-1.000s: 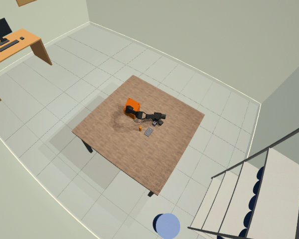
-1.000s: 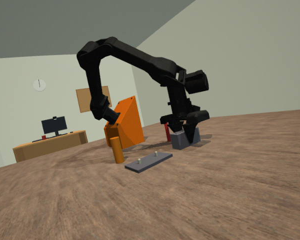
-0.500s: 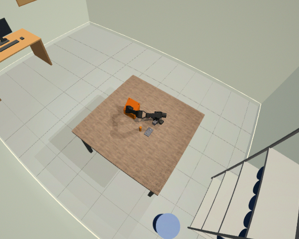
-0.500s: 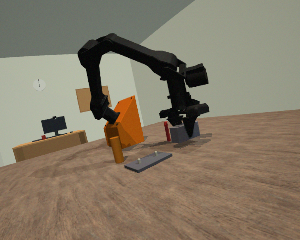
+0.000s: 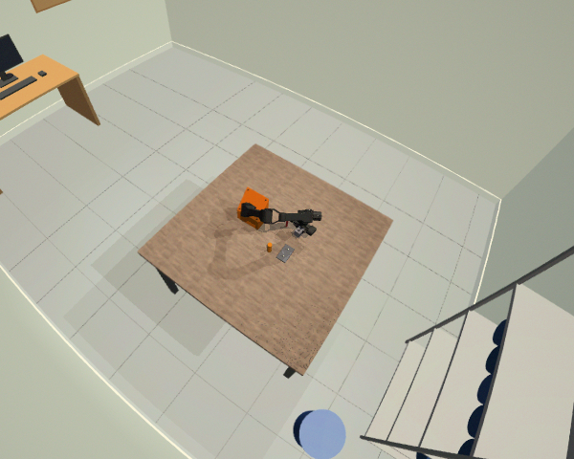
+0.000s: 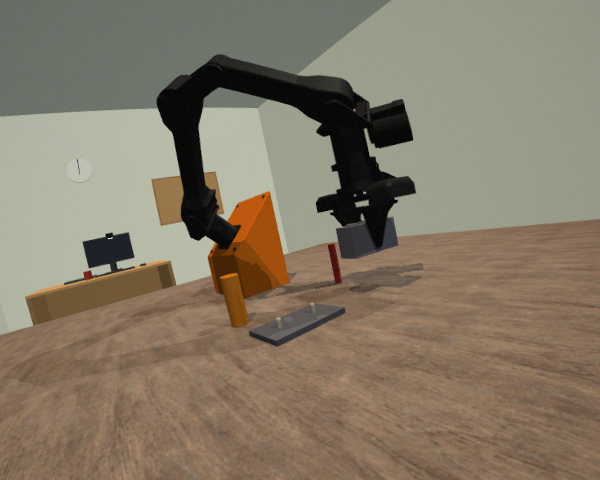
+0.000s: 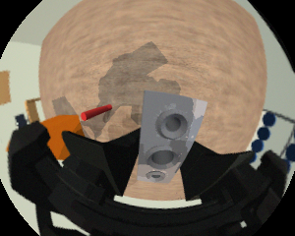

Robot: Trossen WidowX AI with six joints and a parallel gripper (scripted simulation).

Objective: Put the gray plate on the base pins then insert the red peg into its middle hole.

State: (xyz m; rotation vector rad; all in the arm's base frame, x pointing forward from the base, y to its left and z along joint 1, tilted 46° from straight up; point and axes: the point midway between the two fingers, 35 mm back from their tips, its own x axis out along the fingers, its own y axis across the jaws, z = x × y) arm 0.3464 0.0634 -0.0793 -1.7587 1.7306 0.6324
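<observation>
Now: gripper tip 17 cm to the left of the flat base and 6 cm above it. From my gripper tip the other things lie so: red peg (12 cm behind, 2 cm to the left, 3 cm below); gray plate (3 cm above); orange cylinder (10 cm behind, 21 cm to the right, 3 cm below).
</observation>
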